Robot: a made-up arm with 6 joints.
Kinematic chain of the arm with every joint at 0, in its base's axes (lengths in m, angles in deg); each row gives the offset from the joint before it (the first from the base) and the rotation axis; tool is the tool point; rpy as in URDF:
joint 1: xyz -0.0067 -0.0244 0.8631 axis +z
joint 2: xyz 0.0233 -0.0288 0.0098 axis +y
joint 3: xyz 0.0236 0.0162 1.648 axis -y
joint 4: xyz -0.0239 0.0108 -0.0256 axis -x
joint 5: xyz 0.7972 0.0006 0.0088 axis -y
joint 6: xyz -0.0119 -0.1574 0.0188 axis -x
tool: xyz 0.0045 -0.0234 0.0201 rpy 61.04 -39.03 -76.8
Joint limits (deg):
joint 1: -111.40..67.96
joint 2: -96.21..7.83
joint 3: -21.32..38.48
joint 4: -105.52..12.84
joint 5: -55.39..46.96
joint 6: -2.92..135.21
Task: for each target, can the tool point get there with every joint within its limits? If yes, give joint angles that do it. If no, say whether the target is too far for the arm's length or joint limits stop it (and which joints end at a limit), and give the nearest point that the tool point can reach.
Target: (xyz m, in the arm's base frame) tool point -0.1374 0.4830 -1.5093
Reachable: no: joint limits stop it (at a limit: joint 2, joint 3, joint 5) | nearest point -0.3135 1.1666 1.3756 | short by 2.970 m
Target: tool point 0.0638 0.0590 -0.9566
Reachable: no: joint limits stop it (at a limit: joint 1, joint 2, joint 3, joint 5) | nearest point 0.4420 1.1156 1.3773 | short by 2.590 m
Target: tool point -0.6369 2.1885 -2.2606
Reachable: no: too far | nearest point -0.6039 2.0727 1.2054 | short by 3.468 m
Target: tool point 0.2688 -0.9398 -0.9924
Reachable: no: joint limits stop it (at a limit: joint 1, joint 2, joint 3, joint 5) | nearest point -0.4023 -1.2086 1.3801 | short by 2.480 m
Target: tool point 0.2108 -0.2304 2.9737
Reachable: yes | joints -15.64 -12.72 27.79 -10.62 10.66 102.58
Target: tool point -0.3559 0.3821 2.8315
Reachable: yes | joints -64.76 -36.33 17.59 2.38 28.96 76.52
